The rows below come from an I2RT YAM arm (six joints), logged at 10 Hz.
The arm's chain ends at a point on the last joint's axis. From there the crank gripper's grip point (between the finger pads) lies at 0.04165 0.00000 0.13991 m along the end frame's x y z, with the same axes.
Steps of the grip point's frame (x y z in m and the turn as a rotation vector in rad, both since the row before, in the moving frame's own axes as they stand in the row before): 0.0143 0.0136 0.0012 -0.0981 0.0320 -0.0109; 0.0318 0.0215 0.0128 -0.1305 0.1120 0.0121; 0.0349 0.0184 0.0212 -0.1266 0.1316 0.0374; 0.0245 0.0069 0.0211 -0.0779 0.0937 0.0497; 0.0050 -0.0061 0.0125 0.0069 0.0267 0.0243; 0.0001 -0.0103 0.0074 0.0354 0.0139 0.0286; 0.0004 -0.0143 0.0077 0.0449 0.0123 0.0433; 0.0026 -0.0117 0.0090 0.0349 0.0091 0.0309; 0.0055 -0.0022 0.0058 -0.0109 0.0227 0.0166; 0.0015 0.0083 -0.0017 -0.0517 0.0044 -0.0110
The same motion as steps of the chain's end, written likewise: 0.0098 0.0004 0.0033 -0.0981 0.0320 -0.0109; 0.0166 0.0030 0.0195 -0.1305 0.1120 0.0121; 0.0173 -0.0008 0.0291 -0.1266 0.1316 0.0374; 0.0119 -0.0062 0.0261 -0.0779 0.0937 0.0497; 0.0013 -0.0062 0.0137 0.0069 0.0267 0.0243; -0.0019 -0.0066 0.0081 0.0354 0.0139 0.0286; -0.0014 -0.0099 0.0083 0.0449 0.0123 0.0433; 0.0013 -0.0081 0.0094 0.0349 0.0091 0.0309; 0.0024 -0.0044 0.0068 -0.0109 0.0227 0.0166; 0.0008 0.0015 -0.0013 -0.0517 0.0044 -0.0110
